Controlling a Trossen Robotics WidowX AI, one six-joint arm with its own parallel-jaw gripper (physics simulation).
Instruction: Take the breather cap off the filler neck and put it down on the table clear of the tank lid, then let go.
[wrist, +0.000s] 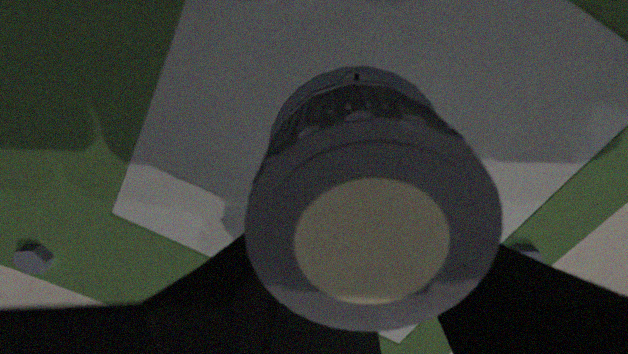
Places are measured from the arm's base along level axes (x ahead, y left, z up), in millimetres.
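Where they show: gripper, fingertip midpoint: (347, 222).
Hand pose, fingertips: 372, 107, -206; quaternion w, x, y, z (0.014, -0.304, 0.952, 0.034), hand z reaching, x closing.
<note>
After its pixels a point has its place, as x, y, z.
The breather cap (372, 160) {395, 74, -163}, dark grey with a pale yellow round top and a darker ribbed side, fills the middle of the wrist view. My gripper (347, 222) {372, 107, -206} is shut on it, with one black finger against its left side and one against its right. The cap leans away towards the top of the view. The green tank lid (165, 260) {416, 160, -207} shows beyond and around it. The filler neck does not show, and the cap's underside is hidden, so I cannot tell whether the two touch.
A pale grey flat panel (210, 100) {429, 97, -207} lies on the green surface behind the cap. A grey bolt head (34, 258) {453, 181, -203} stands at the left, and another (526, 249) {320, 81, -204} is partly hidden by the right finger. Pale table surface (600, 255) {278, 70, -222} shows at the right edge. Shadows cover much of the scene.
</note>
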